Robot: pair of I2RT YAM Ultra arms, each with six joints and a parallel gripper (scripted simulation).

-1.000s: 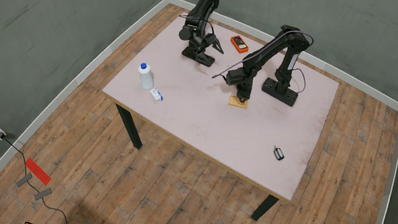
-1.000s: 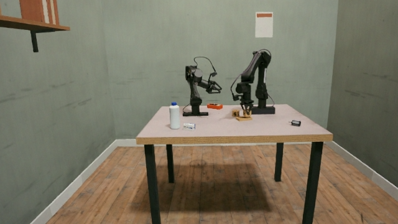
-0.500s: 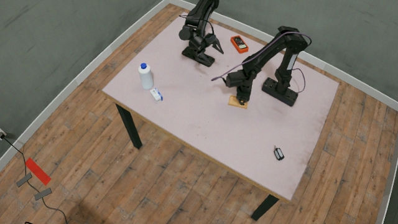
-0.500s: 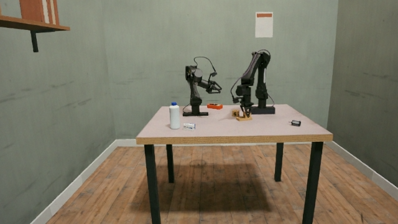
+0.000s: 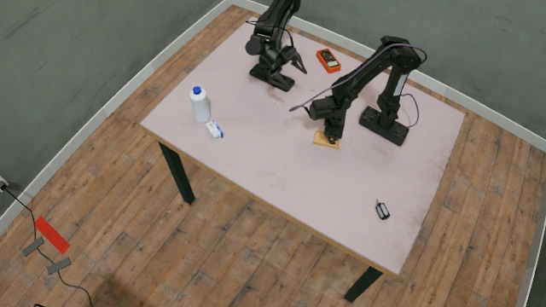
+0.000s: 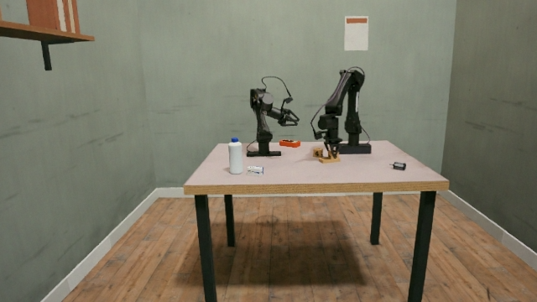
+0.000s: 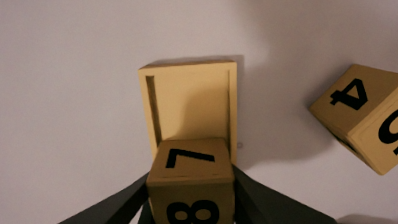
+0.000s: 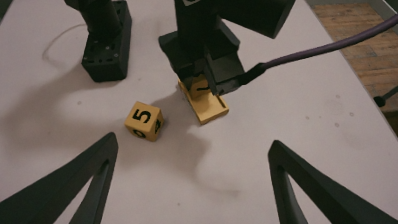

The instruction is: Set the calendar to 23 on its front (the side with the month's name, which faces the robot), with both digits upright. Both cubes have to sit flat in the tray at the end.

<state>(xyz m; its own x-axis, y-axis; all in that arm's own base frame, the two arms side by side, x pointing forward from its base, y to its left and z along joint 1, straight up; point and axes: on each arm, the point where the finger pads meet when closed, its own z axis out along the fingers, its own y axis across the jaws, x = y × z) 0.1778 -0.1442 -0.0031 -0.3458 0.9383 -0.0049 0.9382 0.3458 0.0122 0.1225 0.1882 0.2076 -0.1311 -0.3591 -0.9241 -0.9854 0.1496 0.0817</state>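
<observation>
Right now the number cube is 10 mm to the left of my left hand. The rest, counted from my left hand: wooden tray 30 mm below, 20 mm to the right; white bottle 500 mm to the right, 160 mm ahead, 50 mm above; black object 290 mm to the left, 170 mm ahead, 20 mm below.
</observation>
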